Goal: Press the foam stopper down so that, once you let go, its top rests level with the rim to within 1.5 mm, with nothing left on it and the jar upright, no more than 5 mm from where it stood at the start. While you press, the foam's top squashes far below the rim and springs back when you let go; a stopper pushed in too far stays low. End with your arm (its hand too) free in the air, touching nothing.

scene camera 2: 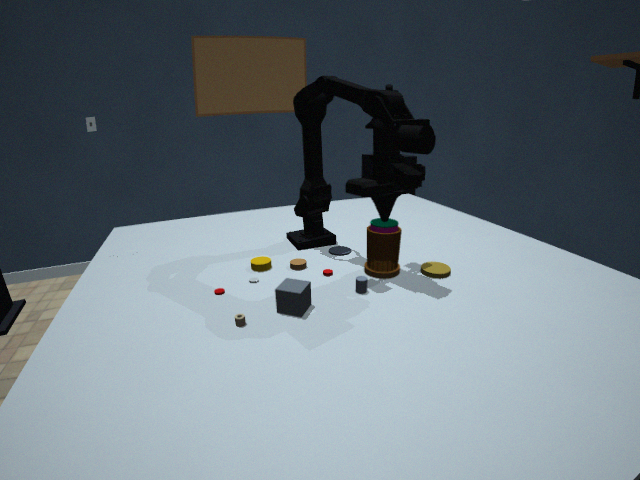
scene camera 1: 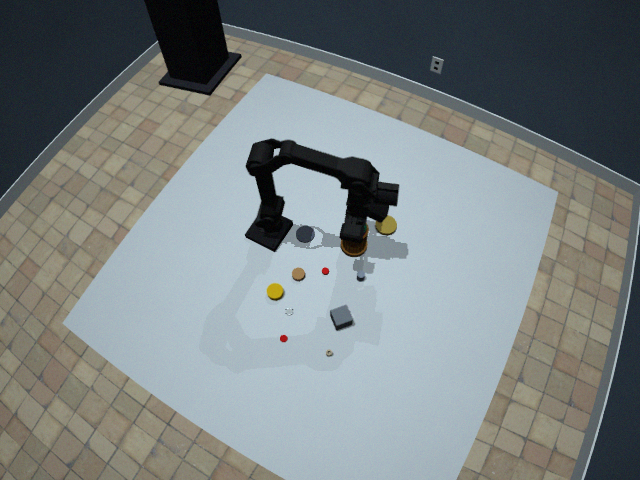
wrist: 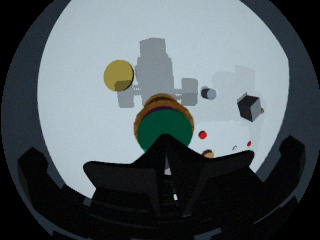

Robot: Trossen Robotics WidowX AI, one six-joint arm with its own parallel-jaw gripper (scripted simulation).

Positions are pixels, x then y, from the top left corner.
my gripper: scene camera 2; scene camera 1 355,225; wrist
same spot on my gripper: (wrist: 224,188) = (scene camera 2: 388,190)
